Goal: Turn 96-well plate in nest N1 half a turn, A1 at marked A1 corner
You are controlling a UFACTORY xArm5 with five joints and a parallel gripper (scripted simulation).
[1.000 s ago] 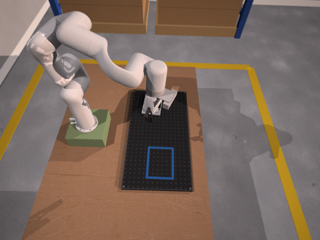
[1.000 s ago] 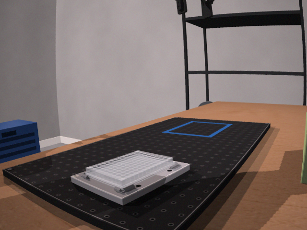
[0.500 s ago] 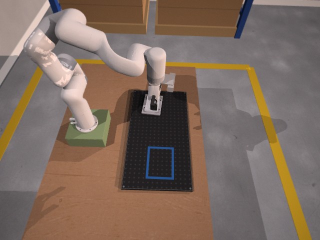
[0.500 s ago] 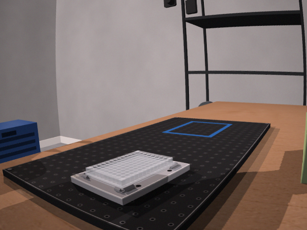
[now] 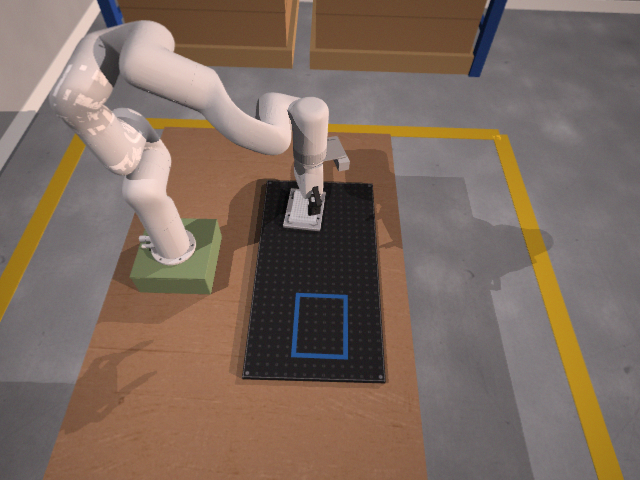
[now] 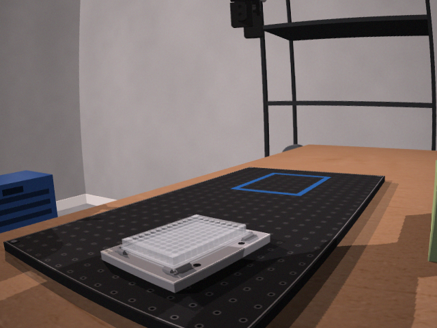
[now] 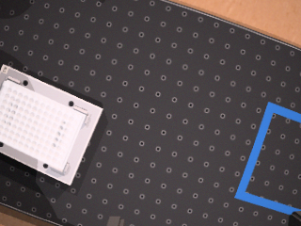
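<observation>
The 96-well plate lies 10 mm behind my hand, 200 mm to the left of it and 270 mm below it. Also, from my hand: grey plate nest 10 mm behind, 200 mm to the left, 280 mm below; then A1 label 50 mm ahead, 260 mm to the left, 280 mm below.
</observation>
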